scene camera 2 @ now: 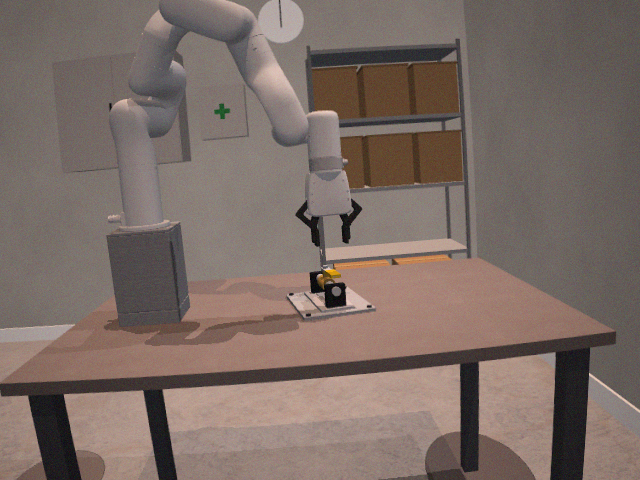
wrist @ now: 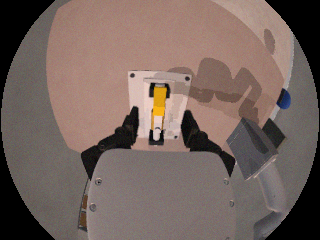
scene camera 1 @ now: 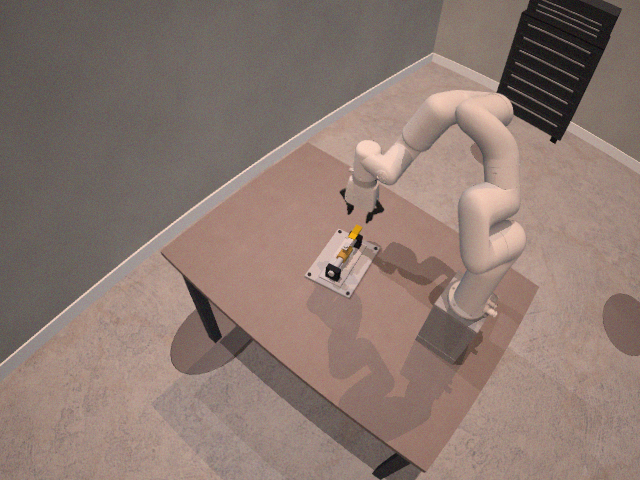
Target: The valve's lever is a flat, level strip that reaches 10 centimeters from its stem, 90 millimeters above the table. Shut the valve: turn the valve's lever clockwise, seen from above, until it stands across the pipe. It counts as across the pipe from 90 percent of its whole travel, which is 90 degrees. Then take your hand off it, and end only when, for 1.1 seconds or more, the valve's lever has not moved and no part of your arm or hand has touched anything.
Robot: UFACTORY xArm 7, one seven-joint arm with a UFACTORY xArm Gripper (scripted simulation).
Scene:
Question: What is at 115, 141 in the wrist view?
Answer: My gripper.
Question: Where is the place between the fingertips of my gripper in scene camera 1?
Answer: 359, 216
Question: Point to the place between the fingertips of my gripper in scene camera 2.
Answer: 331, 244

